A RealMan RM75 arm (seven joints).
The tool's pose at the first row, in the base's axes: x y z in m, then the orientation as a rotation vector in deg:
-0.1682, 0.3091, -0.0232, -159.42, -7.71, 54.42
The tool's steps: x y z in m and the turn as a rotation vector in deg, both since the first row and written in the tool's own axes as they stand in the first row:
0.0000, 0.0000, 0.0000, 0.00, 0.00, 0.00
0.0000, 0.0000, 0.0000, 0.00, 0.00, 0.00
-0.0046, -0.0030, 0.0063, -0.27, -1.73, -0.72
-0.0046, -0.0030, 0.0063, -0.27, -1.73, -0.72
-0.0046, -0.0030, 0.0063, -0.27, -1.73, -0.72
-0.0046, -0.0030, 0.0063, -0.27, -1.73, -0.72
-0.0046, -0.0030, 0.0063, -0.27, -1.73, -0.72
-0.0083, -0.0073, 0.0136, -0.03, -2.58, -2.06
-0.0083, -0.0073, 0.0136, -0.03, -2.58, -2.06
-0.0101, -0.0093, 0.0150, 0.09, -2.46, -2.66
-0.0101, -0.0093, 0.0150, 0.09, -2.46, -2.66
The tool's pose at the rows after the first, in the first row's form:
-0.1682, 0.3091, -0.0232, -159.42, -7.71, 54.42
-0.1682, 0.3091, -0.0232, -159.42, -7.71, 54.42
-0.1758, 0.3123, -0.0247, -158.65, -9.10, 56.73
-0.1758, 0.3123, -0.0247, -158.65, -9.10, 56.73
-0.1758, 0.3123, -0.0247, -158.65, -9.10, 56.73
-0.1758, 0.3123, -0.0247, -158.65, -9.10, 56.73
-0.1758, 0.3123, -0.0247, -158.65, -9.10, 56.73
-0.1833, 0.3171, -0.0272, -157.59, -10.94, 57.53
-0.1833, 0.3171, -0.0272, -157.59, -10.94, 57.53
-0.1856, 0.3190, -0.0268, -157.32, -11.68, 57.19
-0.1856, 0.3190, -0.0268, -157.32, -11.68, 57.19

